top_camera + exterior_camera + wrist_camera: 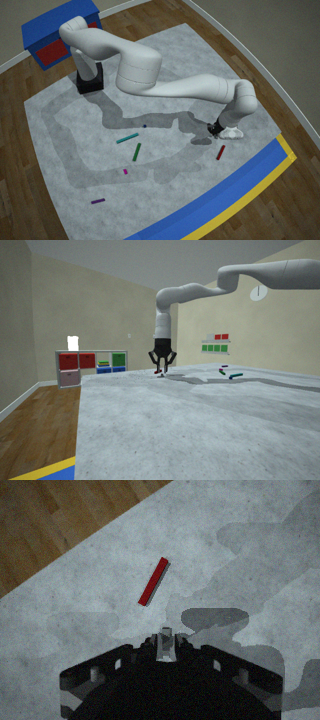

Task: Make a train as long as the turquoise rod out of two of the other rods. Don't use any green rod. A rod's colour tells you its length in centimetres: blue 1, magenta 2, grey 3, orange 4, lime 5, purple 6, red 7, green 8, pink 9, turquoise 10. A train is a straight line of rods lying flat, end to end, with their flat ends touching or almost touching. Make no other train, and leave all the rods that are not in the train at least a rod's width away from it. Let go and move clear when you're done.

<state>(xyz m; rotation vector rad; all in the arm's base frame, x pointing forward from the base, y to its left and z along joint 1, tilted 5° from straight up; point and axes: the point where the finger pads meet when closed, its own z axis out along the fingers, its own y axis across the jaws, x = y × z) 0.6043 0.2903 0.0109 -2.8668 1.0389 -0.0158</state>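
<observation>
My gripper is now 30 mm above the grey rod. From my hand the other things lie so: small blue rod: 230 mm behind, 220 mm to the right, 30 mm below; then red rod: 70 mm ahead, 40 mm to the right, 30 mm below; then green rod: 160 mm behind, 320 mm to the right, 30 mm below.
</observation>
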